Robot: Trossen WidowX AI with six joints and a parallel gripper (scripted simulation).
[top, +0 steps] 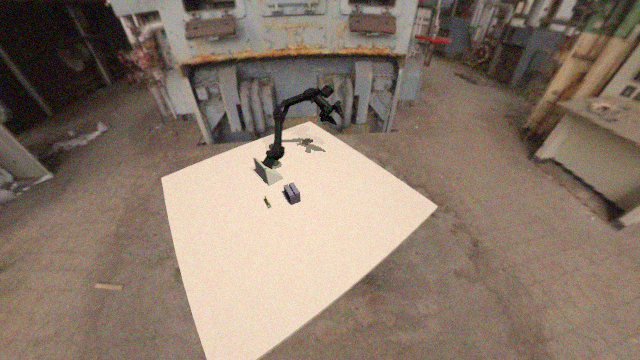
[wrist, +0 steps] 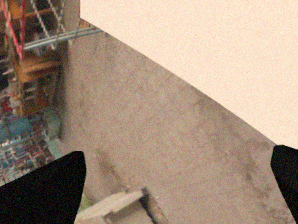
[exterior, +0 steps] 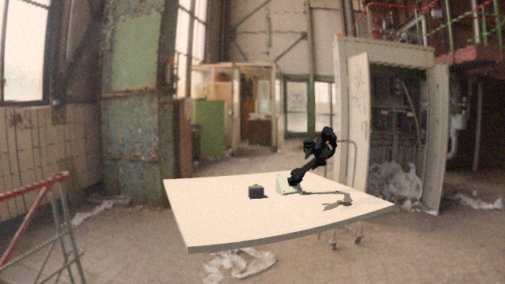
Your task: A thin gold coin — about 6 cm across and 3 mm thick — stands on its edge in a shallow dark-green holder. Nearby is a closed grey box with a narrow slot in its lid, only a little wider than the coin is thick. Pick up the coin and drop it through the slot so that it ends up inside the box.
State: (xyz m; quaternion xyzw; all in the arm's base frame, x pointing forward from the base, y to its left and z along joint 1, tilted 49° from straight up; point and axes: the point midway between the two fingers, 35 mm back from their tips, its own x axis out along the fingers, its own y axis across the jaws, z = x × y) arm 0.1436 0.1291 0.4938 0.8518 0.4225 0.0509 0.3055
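Now: gripper tip 590 mm to the left of the gold coin, 270 mm above it and 80 mm short of it.
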